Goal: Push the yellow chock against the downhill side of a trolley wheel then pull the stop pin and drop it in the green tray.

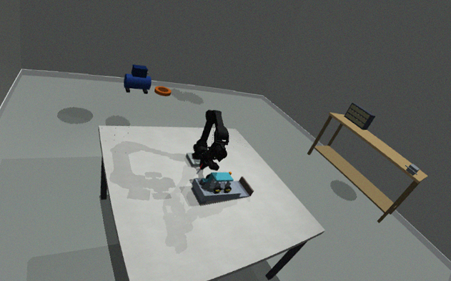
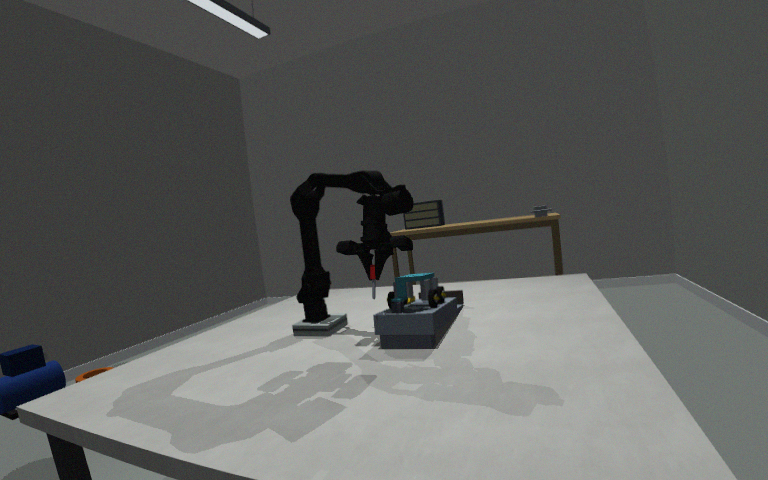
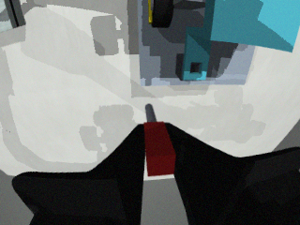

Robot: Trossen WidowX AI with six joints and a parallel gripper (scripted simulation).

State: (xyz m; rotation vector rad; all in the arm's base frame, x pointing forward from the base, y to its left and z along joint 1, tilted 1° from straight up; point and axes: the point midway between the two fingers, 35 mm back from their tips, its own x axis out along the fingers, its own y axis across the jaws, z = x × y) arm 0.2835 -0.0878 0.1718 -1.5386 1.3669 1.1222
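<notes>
My gripper tip is 8 cm past the green tray, 22 cm to the right of it and 18 cm above it. The rest, counted from my gripper tip: grey ramp (5 cm ahead, 13 cm to the left, 12 cm below); teal trolley (5 cm ahead, 13 cm to the left, 6 cm below); red-headed stop pin (right at my gripper tip).
</notes>
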